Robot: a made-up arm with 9 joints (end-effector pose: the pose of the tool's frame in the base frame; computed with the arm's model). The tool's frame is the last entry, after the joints.
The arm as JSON. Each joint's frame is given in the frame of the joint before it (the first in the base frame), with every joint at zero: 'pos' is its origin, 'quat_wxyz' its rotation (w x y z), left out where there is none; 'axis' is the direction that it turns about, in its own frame. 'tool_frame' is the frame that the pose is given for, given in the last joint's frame.
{
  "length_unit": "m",
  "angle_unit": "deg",
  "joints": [
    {
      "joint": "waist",
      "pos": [
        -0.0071,
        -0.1,
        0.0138
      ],
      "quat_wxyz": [
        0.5,
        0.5,
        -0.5,
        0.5
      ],
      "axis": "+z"
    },
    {
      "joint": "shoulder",
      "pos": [
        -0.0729,
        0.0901,
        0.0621
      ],
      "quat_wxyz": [
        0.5,
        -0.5,
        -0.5,
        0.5
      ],
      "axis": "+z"
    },
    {
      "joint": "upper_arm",
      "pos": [
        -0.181,
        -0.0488,
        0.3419
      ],
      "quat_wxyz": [
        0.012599,
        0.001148,
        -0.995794,
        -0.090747
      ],
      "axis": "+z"
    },
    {
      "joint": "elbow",
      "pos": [
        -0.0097,
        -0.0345,
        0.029
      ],
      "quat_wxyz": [
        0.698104,
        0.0,
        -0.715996,
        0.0
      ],
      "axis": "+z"
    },
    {
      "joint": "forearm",
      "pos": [
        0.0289,
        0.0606,
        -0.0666
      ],
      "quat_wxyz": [
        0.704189,
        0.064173,
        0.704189,
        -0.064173
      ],
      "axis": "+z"
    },
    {
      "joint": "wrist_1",
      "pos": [
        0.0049,
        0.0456,
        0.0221
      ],
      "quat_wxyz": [
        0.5,
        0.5,
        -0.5,
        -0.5
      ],
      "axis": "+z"
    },
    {
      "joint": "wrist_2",
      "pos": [
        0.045,
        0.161,
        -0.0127
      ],
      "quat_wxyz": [
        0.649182,
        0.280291,
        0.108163,
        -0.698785
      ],
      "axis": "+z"
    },
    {
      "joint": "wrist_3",
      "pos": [
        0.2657,
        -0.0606,
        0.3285
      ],
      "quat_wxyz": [
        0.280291,
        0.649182,
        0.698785,
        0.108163
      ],
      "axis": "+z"
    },
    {
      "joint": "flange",
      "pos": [
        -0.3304,
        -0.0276,
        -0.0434
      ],
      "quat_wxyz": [
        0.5,
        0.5,
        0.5,
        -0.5
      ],
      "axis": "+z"
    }
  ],
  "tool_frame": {
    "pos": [
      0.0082,
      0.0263,
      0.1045
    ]
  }
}
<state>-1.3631 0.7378 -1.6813 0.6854 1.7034 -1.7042 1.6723 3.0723 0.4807</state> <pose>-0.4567 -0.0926 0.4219 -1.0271 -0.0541 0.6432</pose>
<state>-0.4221 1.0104 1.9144 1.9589 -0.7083 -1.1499 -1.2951 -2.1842 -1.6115</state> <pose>-0.6313 -0.0190 -0.8493 -1.7945 -0.6368 1.6645</pose>
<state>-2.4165 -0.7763 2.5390 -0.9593 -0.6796 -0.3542 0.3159 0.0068 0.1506</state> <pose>0.1540 -0.2171 0.1073 -0.9520 1.3560 1.1550</pose>
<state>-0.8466 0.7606 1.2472 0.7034 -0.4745 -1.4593 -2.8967 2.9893 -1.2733</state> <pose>-0.2168 -0.1668 0.2357 0.0457 -0.0245 0.8643</pose>
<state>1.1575 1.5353 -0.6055 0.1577 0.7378 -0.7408 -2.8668 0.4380 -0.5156</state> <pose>0.2449 -0.0957 -0.4965 1.3807 0.4737 0.2579</pose>
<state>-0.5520 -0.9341 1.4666 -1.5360 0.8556 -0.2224 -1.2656 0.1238 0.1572</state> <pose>0.2417 -0.0302 -0.6875 1.3104 -1.8997 -1.5404</pose>
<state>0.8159 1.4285 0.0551 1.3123 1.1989 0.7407 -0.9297 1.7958 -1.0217</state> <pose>0.1752 -0.3755 -0.2557 1.4136 -1.3045 1.2863</pose>
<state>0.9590 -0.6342 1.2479 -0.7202 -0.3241 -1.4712 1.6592 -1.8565 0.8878</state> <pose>0.0317 -0.6096 -0.4057 -0.7057 -1.9751 0.1593</pose>
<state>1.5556 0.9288 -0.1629 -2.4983 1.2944 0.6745 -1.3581 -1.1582 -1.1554</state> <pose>0.3050 0.3094 -0.0105 1.7019 1.5824 1.6029</pose>
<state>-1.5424 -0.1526 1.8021 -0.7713 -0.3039 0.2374 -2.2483 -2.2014 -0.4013</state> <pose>0.3193 -0.3857 0.1573 -1.9164 1.7009 -1.7441</pose>
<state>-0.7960 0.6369 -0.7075 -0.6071 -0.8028 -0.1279 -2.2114 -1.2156 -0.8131</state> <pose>0.4466 0.0314 0.0131 -1.2394 0.0351 0.7559</pose>
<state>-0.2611 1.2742 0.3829 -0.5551 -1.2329 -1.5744 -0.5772 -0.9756 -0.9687</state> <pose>0.1241 -0.5649 0.2955 -0.5092 -0.7804 -0.2819</pose>
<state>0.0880 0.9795 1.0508 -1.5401 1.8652 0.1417 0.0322 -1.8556 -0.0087</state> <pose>-0.0161 0.1641 -0.4365 -2.1322 0.2626 1.7425</pose>
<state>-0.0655 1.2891 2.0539 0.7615 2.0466 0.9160 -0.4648 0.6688 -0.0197</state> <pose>0.0169 -0.6302 -0.2843 -0.5587 -0.2654 -0.0508</pose>
